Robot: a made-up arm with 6 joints.
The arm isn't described. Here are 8 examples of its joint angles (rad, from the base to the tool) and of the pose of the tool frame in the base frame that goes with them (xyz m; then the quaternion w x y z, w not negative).
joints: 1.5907 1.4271 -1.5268 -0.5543 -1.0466 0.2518
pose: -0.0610 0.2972 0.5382 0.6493 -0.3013 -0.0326 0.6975
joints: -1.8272 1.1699 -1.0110 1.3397 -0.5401 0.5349
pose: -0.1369 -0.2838 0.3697 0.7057 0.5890 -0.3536 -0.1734
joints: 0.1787 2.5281 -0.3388 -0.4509 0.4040 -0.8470
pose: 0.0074 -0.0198 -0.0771 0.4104 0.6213 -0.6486 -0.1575
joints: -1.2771 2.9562 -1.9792 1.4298 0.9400 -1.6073
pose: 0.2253 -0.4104 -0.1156 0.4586 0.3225 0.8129 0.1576
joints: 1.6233 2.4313 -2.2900 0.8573 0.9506 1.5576
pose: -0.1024 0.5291 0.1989 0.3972 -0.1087 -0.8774 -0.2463
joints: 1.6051 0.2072 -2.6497 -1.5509 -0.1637 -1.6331
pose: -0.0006 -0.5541 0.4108 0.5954 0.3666 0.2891 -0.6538
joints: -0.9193 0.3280 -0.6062 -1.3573 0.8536 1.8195
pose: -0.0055 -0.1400 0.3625 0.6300 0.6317 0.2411 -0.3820
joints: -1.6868 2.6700 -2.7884 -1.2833 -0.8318 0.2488
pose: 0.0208 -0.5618 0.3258 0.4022 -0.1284 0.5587 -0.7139
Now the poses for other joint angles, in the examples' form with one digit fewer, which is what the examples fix.
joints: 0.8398 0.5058 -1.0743 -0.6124 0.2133 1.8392
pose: 0.086 0.074 0.507 0.460 0.153 0.497 0.719
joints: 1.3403 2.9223 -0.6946 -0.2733 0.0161 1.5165
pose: 0.011 0.045 -0.189 0.077 0.047 -0.956 0.278
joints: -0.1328 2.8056 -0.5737 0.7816 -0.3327 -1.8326
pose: 0.066 -0.037 -0.171 0.201 0.463 -0.863 0.000
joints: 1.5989 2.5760 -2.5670 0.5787 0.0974 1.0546
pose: -0.023 0.601 0.271 0.050 0.007 -0.708 -0.704
